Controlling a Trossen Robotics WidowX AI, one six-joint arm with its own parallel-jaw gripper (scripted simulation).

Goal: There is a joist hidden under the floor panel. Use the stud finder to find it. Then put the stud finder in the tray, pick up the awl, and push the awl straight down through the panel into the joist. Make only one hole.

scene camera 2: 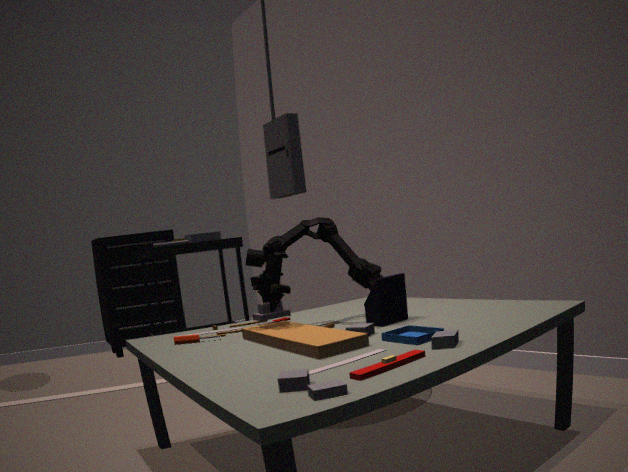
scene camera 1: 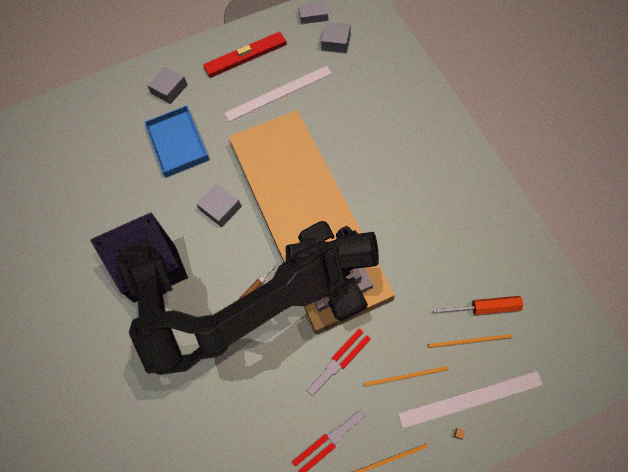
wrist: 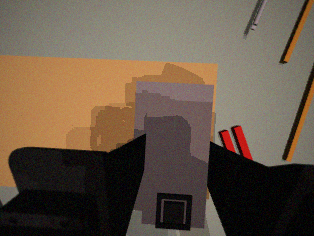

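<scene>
Stud finder, orange screwdriver, blue tray: in the pictures. The gripper: there too, scene camera 2 and wrist view included.
</scene>
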